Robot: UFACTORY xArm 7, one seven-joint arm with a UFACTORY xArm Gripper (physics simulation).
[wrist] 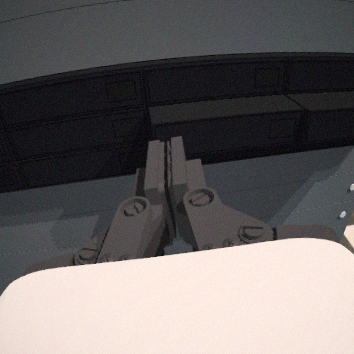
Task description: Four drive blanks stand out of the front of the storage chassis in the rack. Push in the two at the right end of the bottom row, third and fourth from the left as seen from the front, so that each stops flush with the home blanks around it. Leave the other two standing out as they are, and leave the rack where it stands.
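Frame: origin at the arm's base, x left, y ahead, z down, level; millimetres.
Where they show: gripper, fingertip midpoint: [170, 162].
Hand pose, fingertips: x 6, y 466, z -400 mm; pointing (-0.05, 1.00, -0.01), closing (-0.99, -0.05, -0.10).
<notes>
Each offset is from my fingertips to the top centre of the thing. "spot": to the spot under its first point.
The dark front of the storage chassis {spot: dx -32, dy +78, dz -19 mm} [205, 80] crosses the wrist view, tilted, with rows of blanks. One drive blank {dx -41, dy +107, dz -3 mm} [225, 132] right of centre stands out, its lit upper side showing. To its right another drive blank {dx -151, dy +112, dz -3 mm} [330, 122] stands out and runs past the view's right edge. Flush blanks lie left of them and in the row above in the view. My gripper [170, 162] is shut and empty. Its tips overlap the lower left part of the nearer standing-out blank in the view; contact cannot be told. The area under that blank is dark and partly hidden.
A grey-blue panel [200, 27] spans the top of the view above the blanks. A grey-blue surface [250, 192] lies below the chassis front, with shadows on it. Two small white spots show at the right edge. The pale gripper body fills the bottom.
</notes>
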